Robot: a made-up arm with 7 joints.
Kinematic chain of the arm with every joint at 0, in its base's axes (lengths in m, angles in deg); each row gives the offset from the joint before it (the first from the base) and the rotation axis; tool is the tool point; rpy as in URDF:
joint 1: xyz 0 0 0.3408 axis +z
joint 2: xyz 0 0 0 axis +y
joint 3: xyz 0 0 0.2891 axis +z
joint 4: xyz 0.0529 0 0 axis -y
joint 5: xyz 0.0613 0 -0.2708 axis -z
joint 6: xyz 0 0 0 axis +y
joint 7: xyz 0.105 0 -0.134 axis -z
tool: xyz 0 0 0 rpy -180 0 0
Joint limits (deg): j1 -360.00..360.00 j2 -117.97..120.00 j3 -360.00..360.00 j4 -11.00..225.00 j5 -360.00..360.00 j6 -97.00..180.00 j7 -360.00..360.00
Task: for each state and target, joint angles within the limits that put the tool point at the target. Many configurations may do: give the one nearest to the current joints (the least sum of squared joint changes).
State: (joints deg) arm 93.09 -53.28 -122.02 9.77 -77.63 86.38 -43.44
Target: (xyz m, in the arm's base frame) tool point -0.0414 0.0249 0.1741
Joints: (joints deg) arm 93.06 -64.25 -136.47 -2.60 -79.10 86.13 -43.44
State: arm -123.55 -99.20 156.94 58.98 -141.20 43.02 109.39
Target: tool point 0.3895 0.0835 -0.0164
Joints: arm -118.74 -82.12 144.56 68.64 -140.93 48.62 109.39
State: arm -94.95 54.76 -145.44 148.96 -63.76 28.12 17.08
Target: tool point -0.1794 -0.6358 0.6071
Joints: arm -94.47 67.57 -143.08 162.13 -67.95 -3.14 17.08
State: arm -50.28 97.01 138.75 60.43 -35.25 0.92 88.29
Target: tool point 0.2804 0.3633 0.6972
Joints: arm -8.14 75.80 121.01 74.18 -29.65 7.51 88.29
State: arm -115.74 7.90 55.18 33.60 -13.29 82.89 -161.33
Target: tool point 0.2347 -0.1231 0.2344
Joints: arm -96.76 22.79 65.85 36.35 -10.32 69.55 -161.33
